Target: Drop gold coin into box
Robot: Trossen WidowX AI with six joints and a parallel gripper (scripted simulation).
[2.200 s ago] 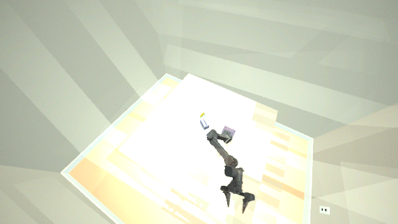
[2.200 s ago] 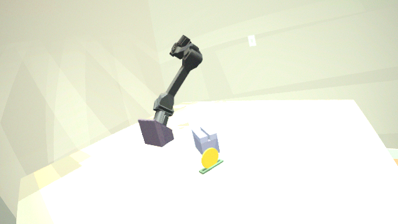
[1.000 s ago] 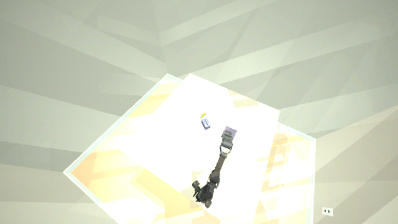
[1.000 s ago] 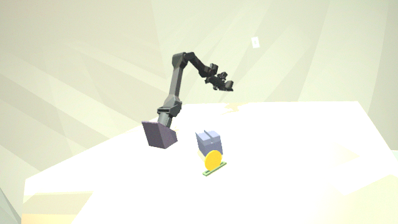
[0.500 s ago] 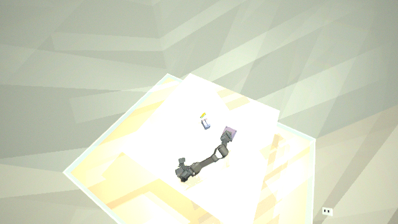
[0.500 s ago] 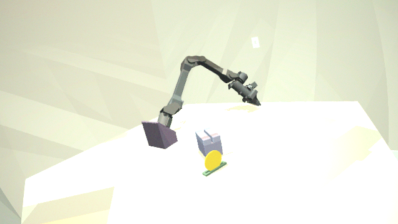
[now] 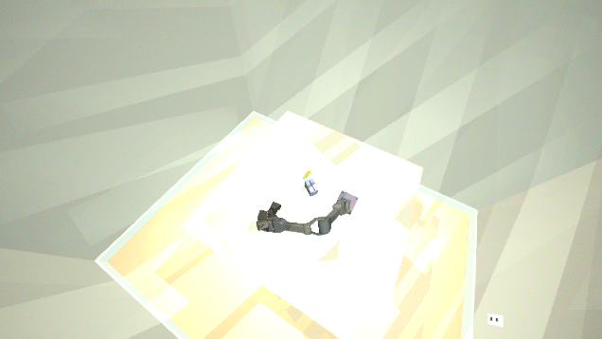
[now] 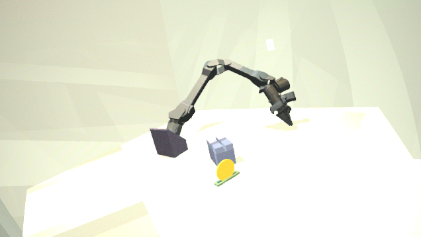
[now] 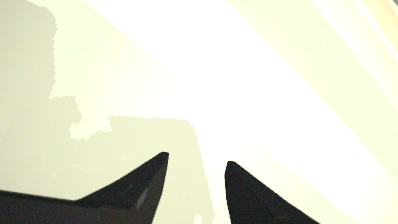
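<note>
My gripper tip is 40 cm to the left of the gold coin, 11 cm past it and 1 cm below it.
</note>
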